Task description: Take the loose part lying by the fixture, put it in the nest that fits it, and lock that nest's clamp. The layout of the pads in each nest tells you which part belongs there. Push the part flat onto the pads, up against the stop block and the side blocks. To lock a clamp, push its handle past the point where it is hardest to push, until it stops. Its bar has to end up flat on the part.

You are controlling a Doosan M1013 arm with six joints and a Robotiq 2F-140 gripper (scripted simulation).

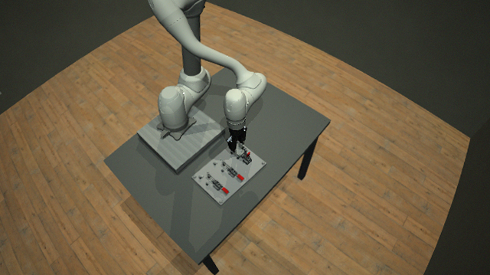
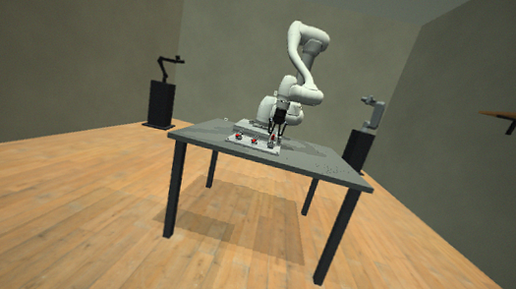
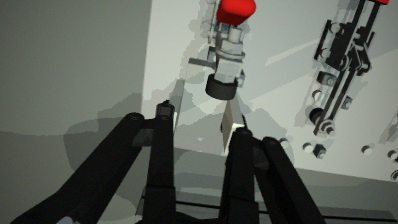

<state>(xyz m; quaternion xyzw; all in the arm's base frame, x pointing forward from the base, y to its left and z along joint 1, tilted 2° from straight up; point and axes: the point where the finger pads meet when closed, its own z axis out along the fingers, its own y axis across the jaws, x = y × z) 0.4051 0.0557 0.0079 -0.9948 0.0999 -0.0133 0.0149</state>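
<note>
Now: hand 30 mm above the loose part. The rest, counted from my hand: clamp: 70 mm ahead, 20 mm to the right, 10 mm above; then fixture plate: 20 mm ahead, 120 mm to the right, 50 mm below.
</note>
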